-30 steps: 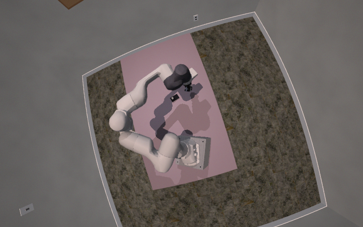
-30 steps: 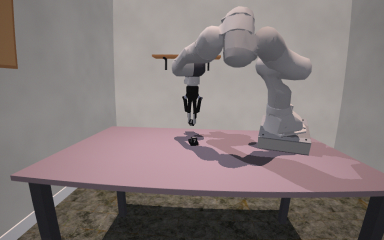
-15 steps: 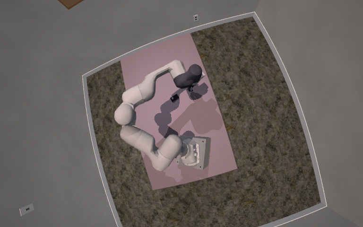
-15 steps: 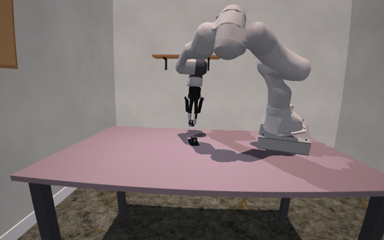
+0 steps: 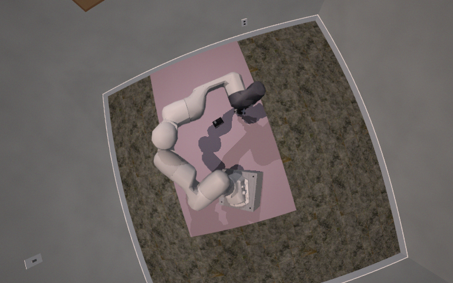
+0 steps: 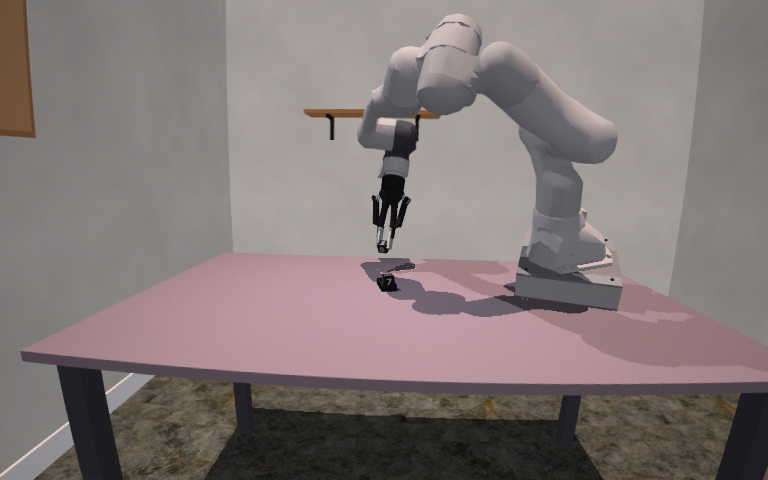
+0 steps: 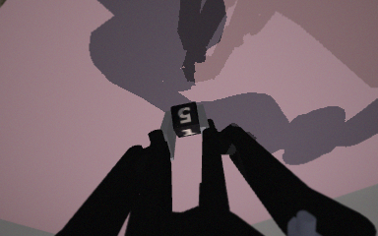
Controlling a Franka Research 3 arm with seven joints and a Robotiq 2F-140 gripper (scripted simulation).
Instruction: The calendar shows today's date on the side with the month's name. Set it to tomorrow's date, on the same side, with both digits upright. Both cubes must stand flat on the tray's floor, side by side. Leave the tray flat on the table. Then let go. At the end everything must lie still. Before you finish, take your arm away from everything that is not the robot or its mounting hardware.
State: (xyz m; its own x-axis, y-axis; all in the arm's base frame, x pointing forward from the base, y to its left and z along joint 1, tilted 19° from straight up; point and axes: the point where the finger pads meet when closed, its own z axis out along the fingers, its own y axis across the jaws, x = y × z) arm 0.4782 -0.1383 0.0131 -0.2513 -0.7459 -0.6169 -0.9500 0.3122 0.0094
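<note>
The black digit cube lies 30 mm below my hand and 10 mm to the left of it. From my hand the other things lie so: black calendar tray 170 mm to the left, 100 mm below, 30 mm behind.
</note>
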